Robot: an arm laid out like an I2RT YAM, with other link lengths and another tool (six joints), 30 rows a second.
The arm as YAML. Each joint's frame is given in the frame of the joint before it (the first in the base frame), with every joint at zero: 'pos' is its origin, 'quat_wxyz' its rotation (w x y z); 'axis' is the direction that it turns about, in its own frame. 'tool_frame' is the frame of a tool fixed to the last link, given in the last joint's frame.
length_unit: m
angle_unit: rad
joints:
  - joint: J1
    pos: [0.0, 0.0, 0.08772]
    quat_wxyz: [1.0, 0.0, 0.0, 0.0]
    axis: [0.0, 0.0, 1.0]
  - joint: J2
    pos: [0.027, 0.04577, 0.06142]
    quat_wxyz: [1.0, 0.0, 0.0, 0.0]
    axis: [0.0, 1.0, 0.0]
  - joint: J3
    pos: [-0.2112, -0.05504, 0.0]
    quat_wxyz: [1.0, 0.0, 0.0, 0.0]
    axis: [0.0, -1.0, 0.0]
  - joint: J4
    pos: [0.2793, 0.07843, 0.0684]
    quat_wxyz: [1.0, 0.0, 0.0, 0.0]
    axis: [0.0, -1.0, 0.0]
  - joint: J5
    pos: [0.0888, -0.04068, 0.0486]
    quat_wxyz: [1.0, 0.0, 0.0, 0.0]
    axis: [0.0, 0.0, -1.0]
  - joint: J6
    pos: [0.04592, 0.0, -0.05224]
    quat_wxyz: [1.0, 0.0, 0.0, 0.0]
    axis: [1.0, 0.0, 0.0]
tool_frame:
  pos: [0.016, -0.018, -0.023]
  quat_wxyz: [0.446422, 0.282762, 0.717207, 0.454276]
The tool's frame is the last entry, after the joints.
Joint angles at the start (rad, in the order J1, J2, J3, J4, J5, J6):
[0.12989, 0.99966, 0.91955, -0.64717, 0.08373, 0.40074]
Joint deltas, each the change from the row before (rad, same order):
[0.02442, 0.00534, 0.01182, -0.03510, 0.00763, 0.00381]
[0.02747, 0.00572, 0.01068, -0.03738, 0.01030, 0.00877]
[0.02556, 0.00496, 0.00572, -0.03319, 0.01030, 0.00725]
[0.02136, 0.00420, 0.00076, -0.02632, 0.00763, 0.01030]
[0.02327, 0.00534, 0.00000, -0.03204, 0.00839, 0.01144]
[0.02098, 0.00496, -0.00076, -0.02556, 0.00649, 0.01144]
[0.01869, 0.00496, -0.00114, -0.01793, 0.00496, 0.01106]
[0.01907, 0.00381, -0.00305, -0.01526, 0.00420, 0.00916]
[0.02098, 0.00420, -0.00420, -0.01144, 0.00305, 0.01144]
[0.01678, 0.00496, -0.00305, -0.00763, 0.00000, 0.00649]
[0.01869, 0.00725, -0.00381, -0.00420, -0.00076, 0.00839]
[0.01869, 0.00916, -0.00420, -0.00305, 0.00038, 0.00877]
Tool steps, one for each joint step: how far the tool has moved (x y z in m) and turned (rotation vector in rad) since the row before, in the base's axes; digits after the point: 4 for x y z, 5 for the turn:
[-0.0043, 0.0061, -0.0001, -0.00634, 0.02767, 0.01623]
[-0.0051, 0.0066, -0.0007, -0.00620, 0.03097, 0.01400]
[-0.0051, 0.0058, -0.0018, -0.00850, 0.03059, 0.01322]
[-0.0046, 0.0048, -0.0028, -0.00501, 0.02815, 0.00865]
[-0.0056, 0.0050, -0.0036, -0.00767, 0.03515, 0.00918]
[-0.0048, 0.0045, -0.0032, -0.00587, 0.02926, 0.00805]
[-0.0038, 0.0041, -0.0027, -0.00381, 0.02234, 0.00694]
[-0.0038, 0.0041, -0.0029, -0.00444, 0.02043, 0.00924]
[-0.0037, 0.0047, -0.0031, -0.00211, 0.01846, 0.00990]
[-0.0027, 0.0039, -0.0026, -0.00159, 0.01502, 0.01140]
[-0.0025, 0.0046, -0.0033, -0.00017, 0.01492, 0.01207]
[-0.0024, 0.0045, -0.0037, -0.00167, 0.01561, 0.01108]

